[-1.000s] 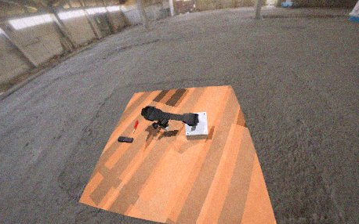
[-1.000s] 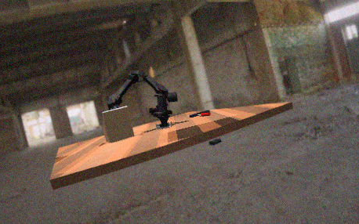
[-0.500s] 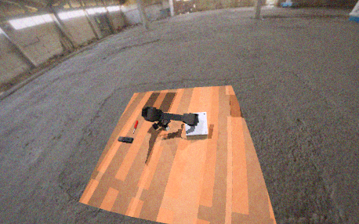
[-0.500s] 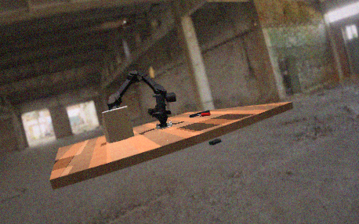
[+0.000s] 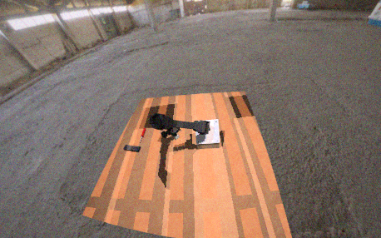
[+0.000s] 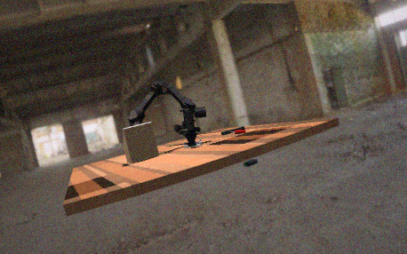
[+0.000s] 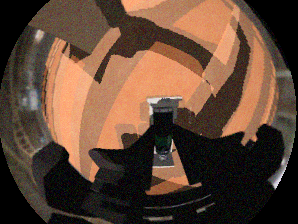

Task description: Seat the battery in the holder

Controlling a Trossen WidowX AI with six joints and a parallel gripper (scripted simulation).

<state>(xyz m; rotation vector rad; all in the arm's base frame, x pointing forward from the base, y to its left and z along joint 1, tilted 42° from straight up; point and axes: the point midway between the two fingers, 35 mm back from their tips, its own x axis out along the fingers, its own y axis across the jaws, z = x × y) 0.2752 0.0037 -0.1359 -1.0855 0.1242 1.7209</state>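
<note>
The battery is 1 cm above my gripper tip. Also, from my gripper tip: red-handled screwdriver: 32 cm ahead, 4 cm to the right.
</note>
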